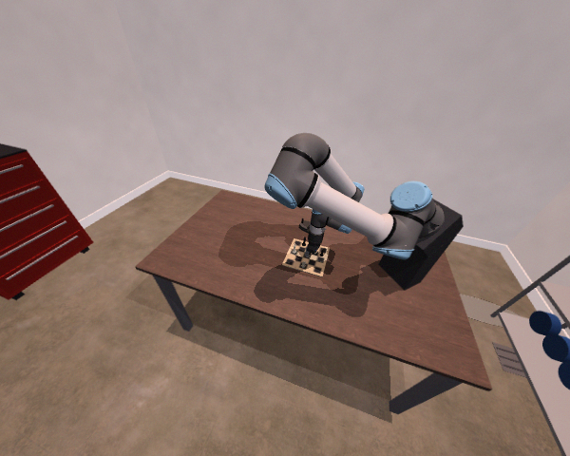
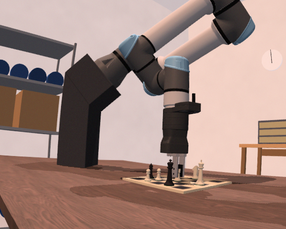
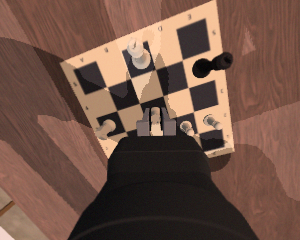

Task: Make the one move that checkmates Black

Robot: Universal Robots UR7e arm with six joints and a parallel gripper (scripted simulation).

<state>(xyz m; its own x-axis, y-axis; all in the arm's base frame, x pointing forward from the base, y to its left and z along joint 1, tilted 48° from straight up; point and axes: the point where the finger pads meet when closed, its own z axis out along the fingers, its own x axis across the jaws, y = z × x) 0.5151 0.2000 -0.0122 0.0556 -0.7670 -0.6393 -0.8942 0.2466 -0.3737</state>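
Right now the chessboard is 30 mm below my hand. From my hand the other things lie so: black pawn 60 mm behind, 60 mm to the right, 10 mm below; white knight 20 mm behind, 80 mm to the left, 10 mm below; white king 80 mm ahead, 20 mm to the left.
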